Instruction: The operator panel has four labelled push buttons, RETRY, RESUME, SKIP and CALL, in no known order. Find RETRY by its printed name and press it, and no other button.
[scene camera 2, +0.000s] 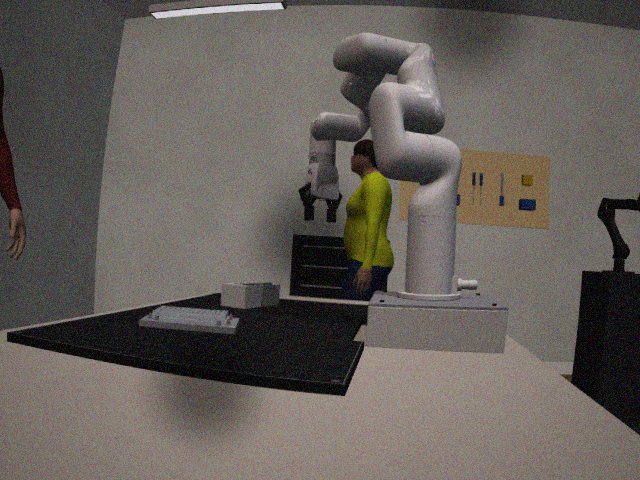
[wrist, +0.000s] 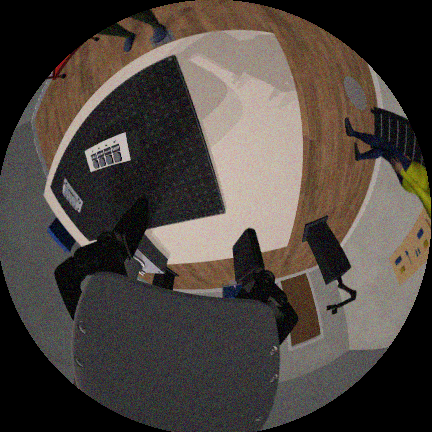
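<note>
The operator panel is a pale plate at the left of the wrist view, with four dark round buttons in a row. A dark label strip sits by each button, too small to read, so I cannot tell which is RETRY. In scene camera 2 the panel appears to be the pale box at the back of the black mat; its button faces do not show clearly. My gripper is open and empty, pointing down high above the table, well apart from the panel.
The black mat carries a flat grey ridged block, apparently the small grey plate near the mat's edge. The robot's base stands beside the mat. A person in yellow stands beyond the table.
</note>
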